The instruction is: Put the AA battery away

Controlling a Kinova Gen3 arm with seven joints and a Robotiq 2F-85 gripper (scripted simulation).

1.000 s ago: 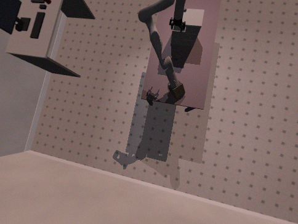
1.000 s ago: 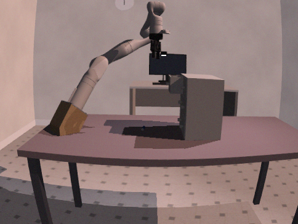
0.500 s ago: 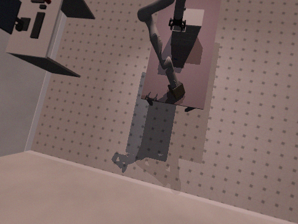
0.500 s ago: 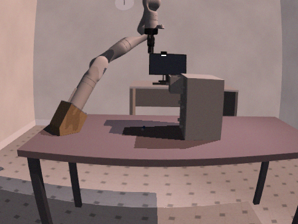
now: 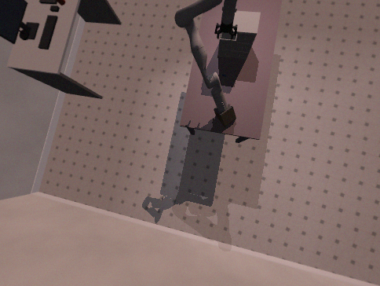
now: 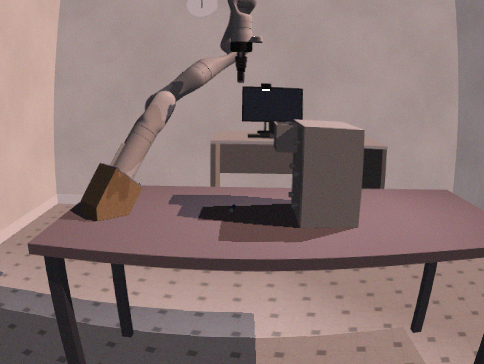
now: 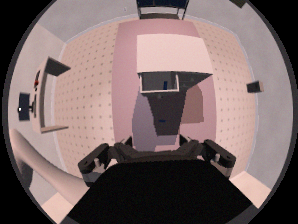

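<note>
My gripper is now 430 mm above the AA battery, 60 mm to the left of it and 20 mm past it.
</note>
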